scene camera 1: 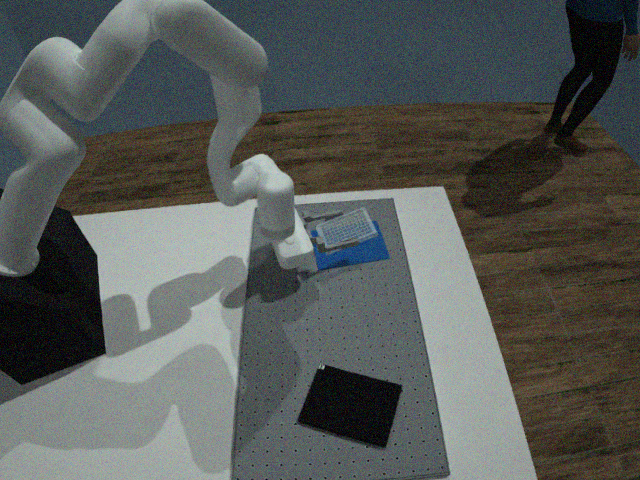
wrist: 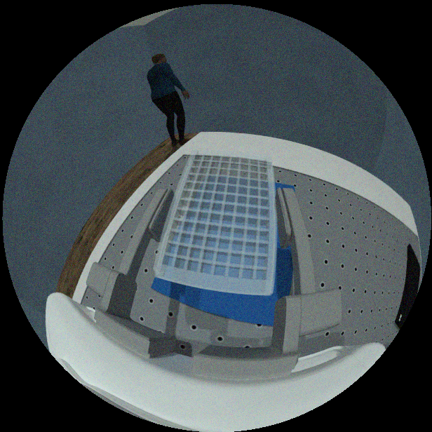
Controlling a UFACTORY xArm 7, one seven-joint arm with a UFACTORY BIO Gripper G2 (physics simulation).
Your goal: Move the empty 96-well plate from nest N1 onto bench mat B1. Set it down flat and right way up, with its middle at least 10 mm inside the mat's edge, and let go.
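Places are measured from the arm's base along level axes (x left, y back, z up), in centimetres.
Pixels of known places: hand at its tool point: (scene camera 1: 340, 229); arm's base at its link origin: (scene camera 1: 7, 253).
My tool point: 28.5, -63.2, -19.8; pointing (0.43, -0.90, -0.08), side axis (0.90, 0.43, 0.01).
For each thing: its top centre in the pictures, then the offset to it from my tool point, as dx, dy, dz. Level surfaces: height alone.
- clear 96-well plate at its top centre: (scene camera 1: 346, 223) +0.5, -1.2, +1.5
- blue bench mat B1 at its surface level: dz -4.9
- black nest N1 at its top centre: (scene camera 1: 351, 402) -39.9, -4.8, -3.6
- grey perforated board at its surface level: dz -5.1
- white table at its surface level: dz -6.4
The clear 96-well plate (scene camera 1: 343, 229) (wrist: 220, 235) is right way up and looks about level, held by its two long sides between the fingers. My gripper (scene camera 1: 347, 227) (wrist: 223, 216) is shut on it. The plate is over the back part of the blue bench mat B1 (scene camera 1: 371, 252) (wrist: 250, 310); the mat's near part shows beyond the plate's near edge in the wrist view. The gap between plate and mat is hard to judge, and the plate hides part of the mat. The black nest N1 (scene camera 1: 351, 405) (wrist: 412, 280) bears no plate.
A grey perforated board (scene camera 1: 361, 320) (wrist: 350, 260) lies under the mat and nest on the white table (scene camera 1: 454, 310). The arm's black base (scene camera 1: 51, 320) is at the left. A person (scene camera 1: 591, 62) (wrist: 167, 95) stands on the wooden floor beyond the table.
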